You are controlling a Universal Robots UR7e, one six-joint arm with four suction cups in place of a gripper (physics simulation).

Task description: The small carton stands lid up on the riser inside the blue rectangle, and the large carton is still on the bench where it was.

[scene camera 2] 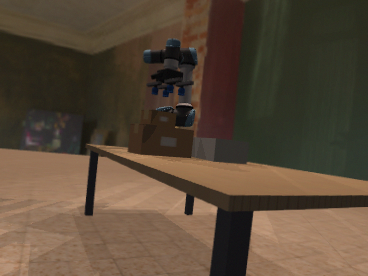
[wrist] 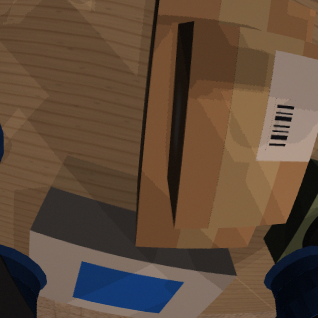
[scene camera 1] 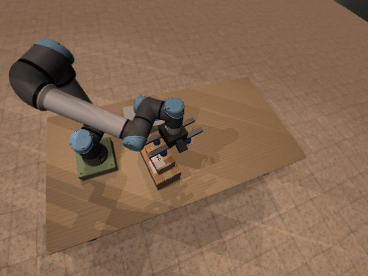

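Observation:
The small brown carton stands on top of the large brown carton; a white barcode label and tape show on its upper face. The large carton stands on the bench. The grey riser stands beside it, with a blue rectangle on its pale top, and no carton shows inside the rectangle. My gripper is open, its cups empty and apart from the small carton, above it. Blue suction cups show at the edges of the wrist view.
The arm's green base plate is on the bench, left of the cartons in scene camera 1. My arm reaches over the bench from that side and partly hides the riser there.

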